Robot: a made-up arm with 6 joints. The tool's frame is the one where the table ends. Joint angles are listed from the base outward.
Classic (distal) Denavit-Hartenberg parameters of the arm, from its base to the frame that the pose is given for. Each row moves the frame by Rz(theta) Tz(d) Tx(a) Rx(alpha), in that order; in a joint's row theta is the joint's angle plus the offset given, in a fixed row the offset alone. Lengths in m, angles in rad.
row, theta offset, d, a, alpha
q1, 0, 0.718, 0.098, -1.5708
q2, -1.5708, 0, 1.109, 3.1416
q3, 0, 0, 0.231, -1.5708
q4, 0, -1.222, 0, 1.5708
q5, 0, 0, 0, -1.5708
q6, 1.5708, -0.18, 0, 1.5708
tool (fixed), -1.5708, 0, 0, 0
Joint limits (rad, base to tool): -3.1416..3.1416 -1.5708..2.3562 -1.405..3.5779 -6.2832..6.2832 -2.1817..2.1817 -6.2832..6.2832
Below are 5 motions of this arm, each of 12 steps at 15 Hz.
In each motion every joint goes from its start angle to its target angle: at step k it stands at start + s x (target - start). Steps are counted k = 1, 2, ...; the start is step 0. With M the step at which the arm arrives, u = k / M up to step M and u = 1 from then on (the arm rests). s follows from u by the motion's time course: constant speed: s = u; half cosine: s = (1 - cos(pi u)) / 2; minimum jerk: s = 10 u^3 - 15 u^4 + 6 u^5.
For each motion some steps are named. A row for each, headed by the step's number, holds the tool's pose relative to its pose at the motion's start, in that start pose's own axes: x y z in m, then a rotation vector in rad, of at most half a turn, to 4 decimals.
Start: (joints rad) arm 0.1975 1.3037 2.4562 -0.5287 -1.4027 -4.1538
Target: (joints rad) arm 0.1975 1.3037 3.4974 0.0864 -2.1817 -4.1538
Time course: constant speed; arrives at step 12
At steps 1, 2, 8, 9, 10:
1: -0.0937 -0.0180 0.0417 -0.0484 0.0441 0.0145
2: -0.1872 -0.0278 0.0865 -0.0898 0.0922 0.0287
8: -0.7085 0.0841 0.4058 -0.1821 0.4238 0.0857
9: -0.7826 0.1304 0.4648 -0.1714 0.4791 0.0868
10: -0.8512 0.1841 0.5244 -0.1537 0.5322 0.0846

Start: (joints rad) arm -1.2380 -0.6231 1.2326 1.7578 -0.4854 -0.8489
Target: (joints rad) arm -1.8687 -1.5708 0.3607 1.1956 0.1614 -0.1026
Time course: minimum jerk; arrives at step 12
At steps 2, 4, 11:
2: -0.0206 -0.0171 0.0420 -0.0261 -0.0223 0.0186
4: -0.1519 -0.0848 0.2454 -0.1559 -0.1389 0.1035
11: -1.2073 -0.0556 0.8346 -0.7262 -0.7971 0.3428

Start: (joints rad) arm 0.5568 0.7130 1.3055 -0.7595 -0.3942 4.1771
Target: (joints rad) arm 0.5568 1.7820 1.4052 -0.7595 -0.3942 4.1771
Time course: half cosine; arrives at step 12
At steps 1, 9, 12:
1: 0.0191 -0.0069 0.0381 0.0044 -0.0151 -0.0049
9: 0.1056 -0.6238 2.0028 0.2188 -0.7585 -0.2477
12: -0.0522 -0.7686 2.3069 0.2563 -0.8886 -0.2903

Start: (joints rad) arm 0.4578 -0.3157 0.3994 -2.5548 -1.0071 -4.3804
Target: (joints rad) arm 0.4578 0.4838 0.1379 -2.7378 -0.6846 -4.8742
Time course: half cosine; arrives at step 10
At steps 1, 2, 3, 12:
1: -0.0149 -0.0349 -0.0365 0.0266 0.0132 -0.0267
2: -0.0642 -0.1320 -0.1432 0.1030 0.0501 -0.1055
3: -0.1581 -0.2702 -0.3106 0.2198 0.1034 -0.2315
12: -1.2981 -0.6951 -1.3767 0.9258 0.3328 -1.2642

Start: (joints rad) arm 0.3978 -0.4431 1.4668 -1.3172 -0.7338 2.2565
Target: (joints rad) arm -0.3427 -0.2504 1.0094 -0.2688 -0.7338 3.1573
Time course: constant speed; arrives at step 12
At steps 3, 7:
3: 0.1377 0.2996 -0.1333 -0.4600 0.2010 0.3582
7: 0.1472 0.6452 -0.3887 -1.0552 0.3287 0.9256

